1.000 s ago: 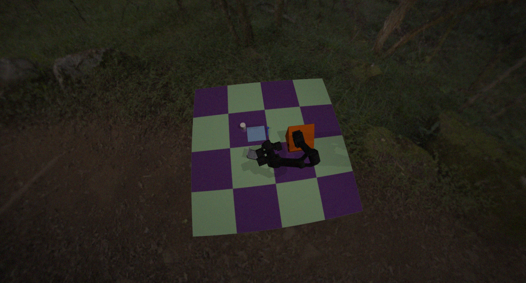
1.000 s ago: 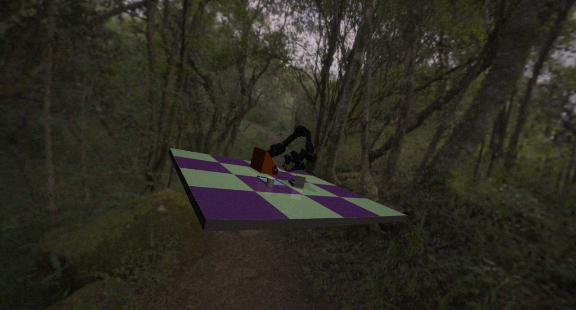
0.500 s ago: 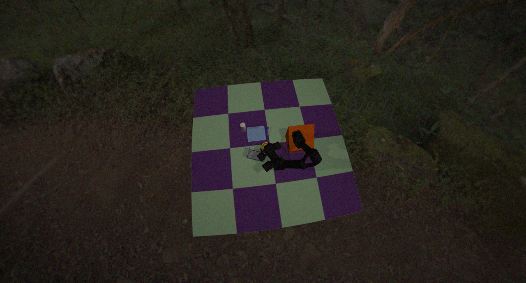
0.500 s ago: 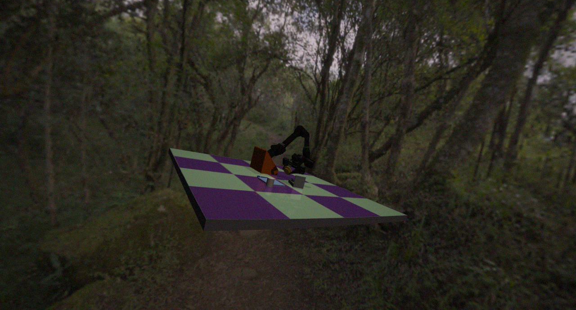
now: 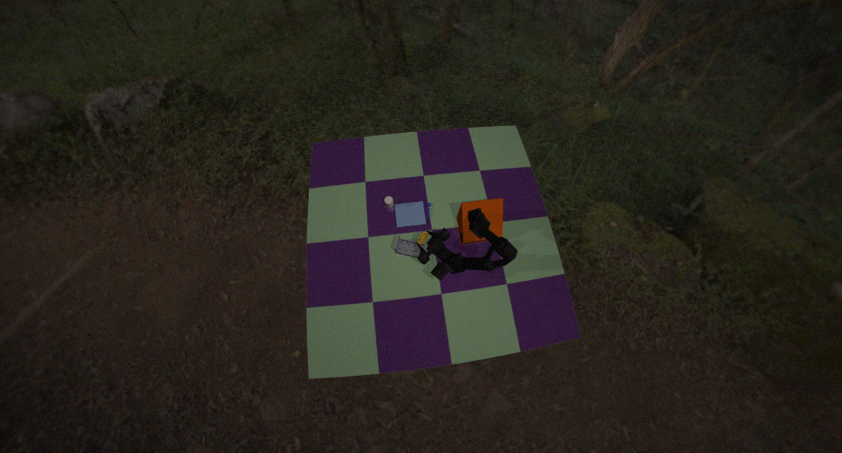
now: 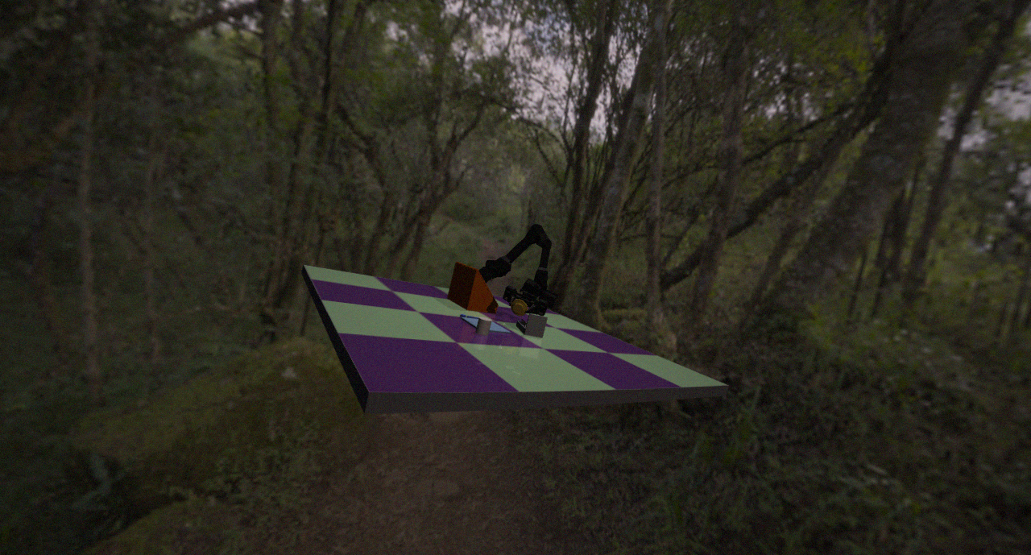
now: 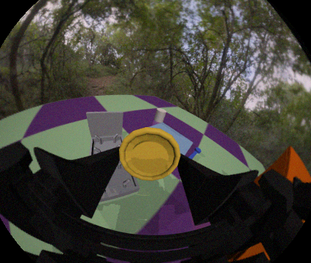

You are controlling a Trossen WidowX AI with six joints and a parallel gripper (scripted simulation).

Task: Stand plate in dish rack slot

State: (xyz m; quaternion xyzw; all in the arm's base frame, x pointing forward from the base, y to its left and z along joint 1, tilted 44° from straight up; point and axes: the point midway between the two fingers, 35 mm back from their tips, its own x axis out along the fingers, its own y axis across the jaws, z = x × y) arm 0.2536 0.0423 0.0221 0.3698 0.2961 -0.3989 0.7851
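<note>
The grey dish rack lies 6 cm ahead of my gripper tip, 2 cm to the left of it and 5 cm below it. The rest, counted from my gripper tip: blue utensil (8 cm behind, 16 cm to the right, 7 cm below); light blue mat (2 cm ahead, 16 cm to the right, 7 cm below); yellow plate (1 cm to the left).
</note>
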